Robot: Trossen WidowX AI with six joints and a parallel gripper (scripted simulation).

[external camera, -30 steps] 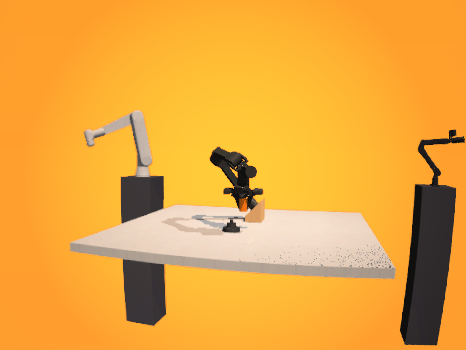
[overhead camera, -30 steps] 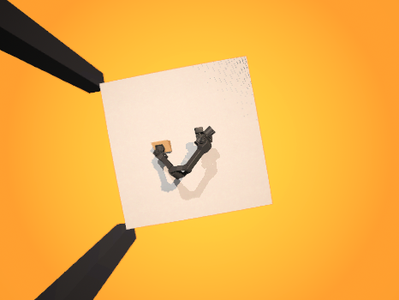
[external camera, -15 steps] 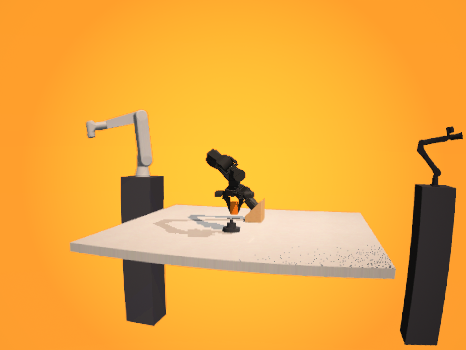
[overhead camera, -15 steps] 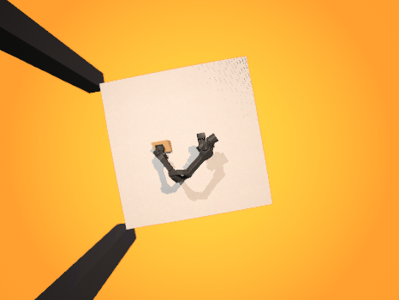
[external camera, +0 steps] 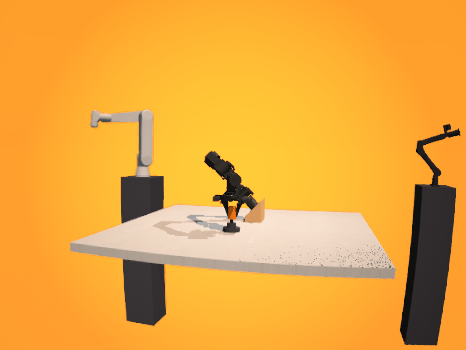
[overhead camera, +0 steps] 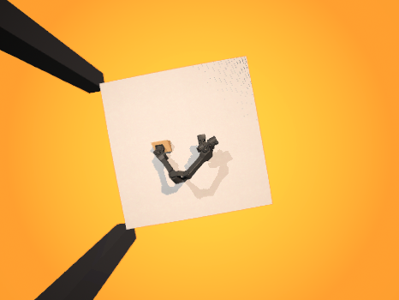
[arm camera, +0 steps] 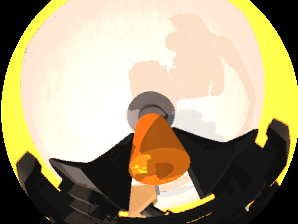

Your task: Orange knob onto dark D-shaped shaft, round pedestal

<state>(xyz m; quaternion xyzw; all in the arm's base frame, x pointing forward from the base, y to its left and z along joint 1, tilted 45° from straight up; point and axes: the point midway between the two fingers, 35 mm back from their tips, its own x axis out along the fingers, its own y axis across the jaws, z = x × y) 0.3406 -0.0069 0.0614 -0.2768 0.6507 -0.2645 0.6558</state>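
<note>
Now: gripper tip 2 cm below the orange knob. The rest, counted from my gripper tip: round dark pedestal: 4 cm below.
</note>
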